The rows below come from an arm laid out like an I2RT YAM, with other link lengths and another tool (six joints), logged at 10 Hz.
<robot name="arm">
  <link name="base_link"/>
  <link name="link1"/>
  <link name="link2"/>
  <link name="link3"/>
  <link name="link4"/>
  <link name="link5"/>
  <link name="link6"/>
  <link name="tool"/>
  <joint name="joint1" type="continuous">
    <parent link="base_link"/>
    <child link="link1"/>
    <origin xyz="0 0 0.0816" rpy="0 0 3.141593"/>
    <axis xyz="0 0 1"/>
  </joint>
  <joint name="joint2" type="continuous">
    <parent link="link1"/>
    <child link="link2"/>
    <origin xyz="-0.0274 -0.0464 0.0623" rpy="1.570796 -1.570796 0"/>
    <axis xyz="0 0 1"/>
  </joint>
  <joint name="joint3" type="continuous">
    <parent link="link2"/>
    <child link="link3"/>
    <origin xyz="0 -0.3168 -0.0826" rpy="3.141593 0 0"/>
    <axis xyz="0 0 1"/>
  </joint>
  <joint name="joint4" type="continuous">
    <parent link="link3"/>
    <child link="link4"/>
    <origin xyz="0.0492 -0.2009 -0.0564" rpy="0 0 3.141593"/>
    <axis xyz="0 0 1"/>
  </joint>
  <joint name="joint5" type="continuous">
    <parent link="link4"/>
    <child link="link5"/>
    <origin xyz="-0.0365 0.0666 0.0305" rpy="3.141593 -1.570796 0"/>
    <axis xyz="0 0 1"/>
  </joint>
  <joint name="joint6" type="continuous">
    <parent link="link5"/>
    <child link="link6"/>
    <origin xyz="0 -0.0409 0.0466" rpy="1.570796 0 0"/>
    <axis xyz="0 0 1"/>
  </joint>
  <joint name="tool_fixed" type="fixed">
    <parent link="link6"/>
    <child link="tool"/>
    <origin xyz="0.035 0.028 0.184" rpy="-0.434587 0 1.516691"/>
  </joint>
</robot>
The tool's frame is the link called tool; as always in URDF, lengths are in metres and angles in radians. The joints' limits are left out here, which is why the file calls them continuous.
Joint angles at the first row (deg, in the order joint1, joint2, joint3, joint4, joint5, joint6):
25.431, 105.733, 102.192, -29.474, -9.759, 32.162
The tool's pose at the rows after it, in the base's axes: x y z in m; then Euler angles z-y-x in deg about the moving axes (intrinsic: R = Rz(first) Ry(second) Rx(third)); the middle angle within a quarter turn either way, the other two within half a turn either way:
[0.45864, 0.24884, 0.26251, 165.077, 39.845, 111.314]
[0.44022, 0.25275, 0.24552, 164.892, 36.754, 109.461]
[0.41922, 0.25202, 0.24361, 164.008, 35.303, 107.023]
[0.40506, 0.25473, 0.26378, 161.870, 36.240, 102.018]
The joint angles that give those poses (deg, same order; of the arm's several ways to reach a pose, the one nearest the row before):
25.430, 104.728, 96.511, -26.481, -13.169, 33.801
25.430, 102.782, 89.754, -22.567, -15.749, 35.856
25.431, 99.132, 83.569, -19.331, -17.606, 37.605
25.430, 94.914, 79.855, -15.879, -19.551, 39.244

